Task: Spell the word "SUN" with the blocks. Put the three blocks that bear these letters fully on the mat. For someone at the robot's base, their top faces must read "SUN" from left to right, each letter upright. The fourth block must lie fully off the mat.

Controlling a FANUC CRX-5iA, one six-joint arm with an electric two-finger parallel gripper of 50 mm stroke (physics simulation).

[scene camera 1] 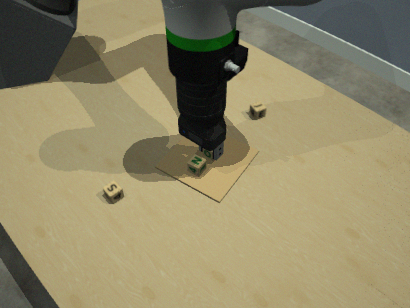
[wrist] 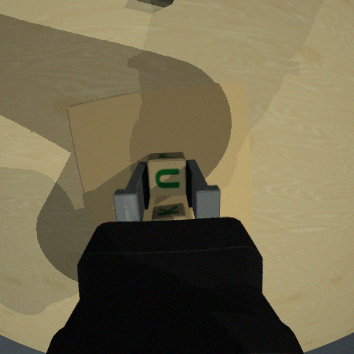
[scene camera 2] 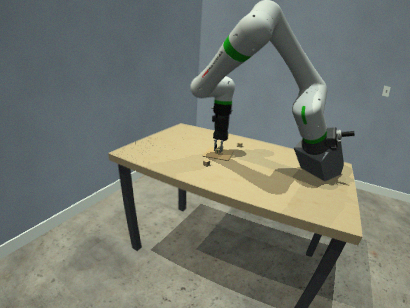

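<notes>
My gripper (scene camera 1: 210,152) (scene camera 2: 218,151) (wrist: 166,174) is shut on the U block (scene camera 1: 207,154) (wrist: 167,186), whose green U faces up, over the mat (scene camera 1: 220,187) (wrist: 105,130). I cannot tell whether the block touches the mat. The N block (scene camera 1: 197,165) stands on the mat with its green N up, close beside the U block; its far part is hidden by my gripper in the wrist view. The S block (scene camera 1: 113,192) (scene camera 2: 240,145) lies off the mat, S up. The fourth block (scene camera 1: 257,111) (scene camera 2: 206,163) lies off the mat on the opposite side, top marked like an I.
The wooden table (scene camera 1: 300,225) (scene camera 2: 165,165) carries the blocks and the mat. The dark robot base (scene camera 1: 30,45) (scene camera 2: 322,162) stands at one end. The arm's shadows fall across the mat and table. Part of a block (wrist: 161,2) is cut off at the wrist view's top edge.
</notes>
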